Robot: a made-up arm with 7 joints. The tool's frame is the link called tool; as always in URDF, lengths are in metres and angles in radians.
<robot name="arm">
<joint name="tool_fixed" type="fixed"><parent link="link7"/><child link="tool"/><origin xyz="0 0 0"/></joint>
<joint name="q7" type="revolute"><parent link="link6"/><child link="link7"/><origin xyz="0.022 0.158 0.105" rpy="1.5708 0 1.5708"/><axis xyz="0 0 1"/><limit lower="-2.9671" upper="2.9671" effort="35" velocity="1.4"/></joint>
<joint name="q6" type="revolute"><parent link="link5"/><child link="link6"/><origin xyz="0 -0.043 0.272" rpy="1.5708 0 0"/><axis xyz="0 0 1"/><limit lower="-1.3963" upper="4.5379" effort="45" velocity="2.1"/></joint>
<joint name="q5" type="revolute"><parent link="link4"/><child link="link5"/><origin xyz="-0.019 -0.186 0.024" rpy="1.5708 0 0"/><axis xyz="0 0 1"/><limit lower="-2.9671" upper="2.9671" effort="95" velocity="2.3"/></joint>
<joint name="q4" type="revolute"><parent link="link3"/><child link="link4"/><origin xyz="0.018 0.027 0.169" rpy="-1.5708 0 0"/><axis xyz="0 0 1"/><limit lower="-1.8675" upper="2.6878" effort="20" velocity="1.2"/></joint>
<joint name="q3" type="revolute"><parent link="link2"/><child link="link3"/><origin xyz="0 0.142 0.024" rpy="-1.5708 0 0"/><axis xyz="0 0 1"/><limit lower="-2.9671" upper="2.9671" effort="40" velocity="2.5"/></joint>
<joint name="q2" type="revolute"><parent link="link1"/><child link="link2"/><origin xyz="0 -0.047 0.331" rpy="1.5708 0 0"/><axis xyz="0 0 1"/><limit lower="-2.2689" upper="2.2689" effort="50" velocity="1.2"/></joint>
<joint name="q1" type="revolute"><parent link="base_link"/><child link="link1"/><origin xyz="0 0 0.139"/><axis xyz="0 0 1"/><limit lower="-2.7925" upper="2.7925" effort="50" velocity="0.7"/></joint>
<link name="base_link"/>
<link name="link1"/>
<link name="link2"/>
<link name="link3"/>
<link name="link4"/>
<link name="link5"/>
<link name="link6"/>
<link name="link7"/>
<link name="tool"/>
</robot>
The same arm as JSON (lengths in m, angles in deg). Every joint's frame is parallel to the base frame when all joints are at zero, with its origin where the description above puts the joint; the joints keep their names.
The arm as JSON. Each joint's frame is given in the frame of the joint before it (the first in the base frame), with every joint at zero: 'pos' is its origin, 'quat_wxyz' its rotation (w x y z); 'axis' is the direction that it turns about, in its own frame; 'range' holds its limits. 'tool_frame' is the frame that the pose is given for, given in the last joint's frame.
{"length_unit": "m", "angle_unit": "deg", "joints": [
  {"joint": "q1", "pos": [0.0, 0.0, 0.139], "quat_wxyz": [1.0, 0.0, 0.0, 0.0], "axis": "+z", "range": [-160.0, 160.0]},
  {"joint": "q2", "pos": [0.0, -0.047, 0.331], "quat_wxyz": [1.0, 0.0, 0.0, 0.0], "axis": "-y", "range": [-130.0, 130.0]},
  {"joint": "q3", "pos": [0.0, -0.024, 0.142], "quat_wxyz": [1.0, 0.0, 0.0, 0.0], "axis": "+z", "range": [-170.0, 170.0]},
  {"joint": "q4", "pos": [0.018, 0.027, 0.169], "quat_wxyz": [1.0, 0.0, 0.0, 0.0], "axis": "+y", "range": [-107.0, 154.0]},
  {"joint": "q5", "pos": [-0.019, 0.024, 0.186], "quat_wxyz": [1.0, 0.0, 0.0, 0.0], "axis": "+z", "range": [-170.0, 170.0]},
  {"joint": "q6", "pos": [0.0, -0.043, 0.272], "quat_wxyz": [1.0, 0.0, 0.0, 0.0], "axis": "-y", "range": [-80.0, 260.0]},
  {"joint": "q7", "pos": [0.022, -0.105, 0.158], "quat_wxyz": [1.0, 0.0, 0.0, 0.0], "axis": "+x", "range": [-170.0, 170.0]}
], "tool_frame": {"pos": [0.0, 0.0, 0.0], "quat_wxyz": [0.000003, -0.707101, 0.0, -0.707103]}}

